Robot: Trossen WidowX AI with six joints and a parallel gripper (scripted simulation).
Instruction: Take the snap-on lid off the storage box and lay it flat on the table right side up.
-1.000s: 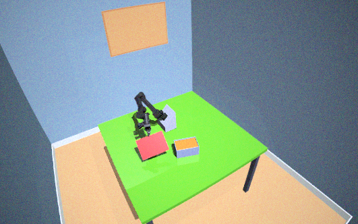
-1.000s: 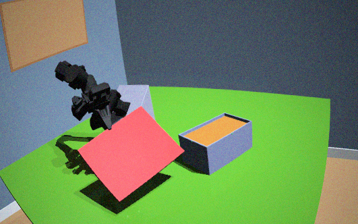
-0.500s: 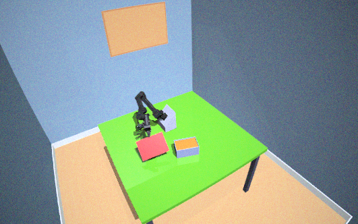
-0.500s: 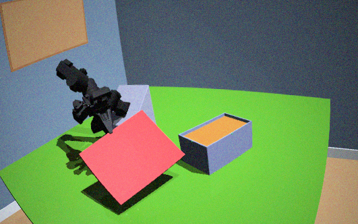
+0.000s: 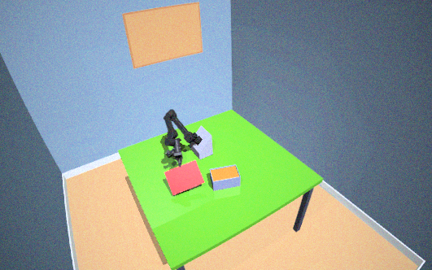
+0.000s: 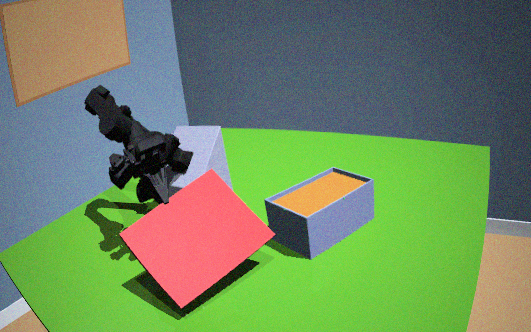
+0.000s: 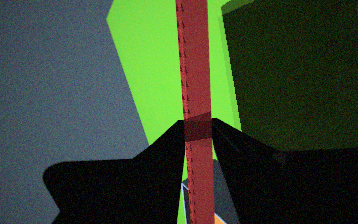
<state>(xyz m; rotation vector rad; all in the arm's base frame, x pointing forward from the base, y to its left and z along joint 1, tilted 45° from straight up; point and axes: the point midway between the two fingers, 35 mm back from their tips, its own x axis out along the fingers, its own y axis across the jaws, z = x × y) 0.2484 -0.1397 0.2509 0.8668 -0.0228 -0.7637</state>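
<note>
Now: gripper tip 6 cm short of the red lid and 5 cm above it. The rest, counted from my gripper tip: grey-blue storage box: 28 cm to the left, 16 cm ahead, 12 cm below.
</note>
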